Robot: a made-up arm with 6 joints.
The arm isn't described. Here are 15 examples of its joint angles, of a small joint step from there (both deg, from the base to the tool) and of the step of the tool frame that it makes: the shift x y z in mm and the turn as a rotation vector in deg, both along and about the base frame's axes.
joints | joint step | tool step
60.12 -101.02 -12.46 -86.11 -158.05 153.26 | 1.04 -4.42 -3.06 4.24 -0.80 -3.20 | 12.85 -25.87 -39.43 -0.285 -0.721 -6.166
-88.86 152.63 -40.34 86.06 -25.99 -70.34 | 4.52 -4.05 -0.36 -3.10 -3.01 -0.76 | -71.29 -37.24 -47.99 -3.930 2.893 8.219
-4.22 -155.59 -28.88 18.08 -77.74 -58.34 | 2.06 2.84 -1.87 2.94 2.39 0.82 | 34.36 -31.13 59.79 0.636 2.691 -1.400
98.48 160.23 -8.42 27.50 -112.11 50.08 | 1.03 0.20 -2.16 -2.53 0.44 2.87 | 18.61 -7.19 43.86 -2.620 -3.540 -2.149
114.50 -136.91 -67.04 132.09 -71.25 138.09 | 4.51 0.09 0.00 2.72 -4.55 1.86 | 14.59 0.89 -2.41 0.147 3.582 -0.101
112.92 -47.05 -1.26 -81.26 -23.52 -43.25 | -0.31 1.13 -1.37 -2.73 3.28 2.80 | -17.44 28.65 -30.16 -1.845 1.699 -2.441
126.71 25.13 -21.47 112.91 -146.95 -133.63 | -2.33 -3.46 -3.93 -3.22 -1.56 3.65 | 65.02 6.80 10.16 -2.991 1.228 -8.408
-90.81 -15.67 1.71 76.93 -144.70 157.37 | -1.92 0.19 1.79 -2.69 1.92 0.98 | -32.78 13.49 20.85 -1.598 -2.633 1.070
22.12 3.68 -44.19 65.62 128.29 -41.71 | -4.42 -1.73 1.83 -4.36 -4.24 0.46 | 29.66 -63.98 45.80 1.016 -1.753 -10.501
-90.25 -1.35 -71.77 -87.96 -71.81 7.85 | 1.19 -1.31 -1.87 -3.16 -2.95 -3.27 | 13.85 22.75 -2.44 3.740 -4.092 -1.713
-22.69 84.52 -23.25 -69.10 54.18 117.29 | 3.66 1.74 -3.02 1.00 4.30 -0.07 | -58.59 23.34 22.84 -2.069 4.144 5.932
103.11 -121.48 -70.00 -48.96 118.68 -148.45 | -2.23 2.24 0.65 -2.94 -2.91 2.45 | -2.41 5.50 -3.77 -5.408 0.805 1.455
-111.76 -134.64 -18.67 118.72 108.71 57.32 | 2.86 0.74 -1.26 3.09 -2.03 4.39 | -45.13 -4.76 28.45 -2.616 0.524 1.120
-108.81 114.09 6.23 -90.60 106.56 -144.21 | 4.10 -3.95 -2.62 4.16 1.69 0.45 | -21.43 -32.74 25.44 -0.779 0.689 8.448
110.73 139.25 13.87 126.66 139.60 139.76 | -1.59 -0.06 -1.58 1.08 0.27 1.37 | 2.13 -20.13 12.64 -1.133 0.255 -2.005
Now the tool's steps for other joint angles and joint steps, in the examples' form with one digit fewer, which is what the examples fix.
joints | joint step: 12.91 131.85 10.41 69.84 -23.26 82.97 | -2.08 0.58 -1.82 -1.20 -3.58 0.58
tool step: -43.6 -15.2 12.4 -3.84 3.17 -0.89
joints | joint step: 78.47 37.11 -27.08 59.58 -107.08 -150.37 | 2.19 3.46 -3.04 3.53 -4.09 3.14
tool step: -54.7 -48.5 -83.8 -11.42 -0.91 3.66
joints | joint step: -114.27 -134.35 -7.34 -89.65 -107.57 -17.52 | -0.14 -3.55 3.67 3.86 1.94 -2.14
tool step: 24.5 78.3 -89.8 -6.61 -1.89 -2.22
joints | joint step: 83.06 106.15 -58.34 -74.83 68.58 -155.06 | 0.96 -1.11 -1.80 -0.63 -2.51 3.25
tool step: 6.4 3.3 22.3 -4.09 1.50 -0.48
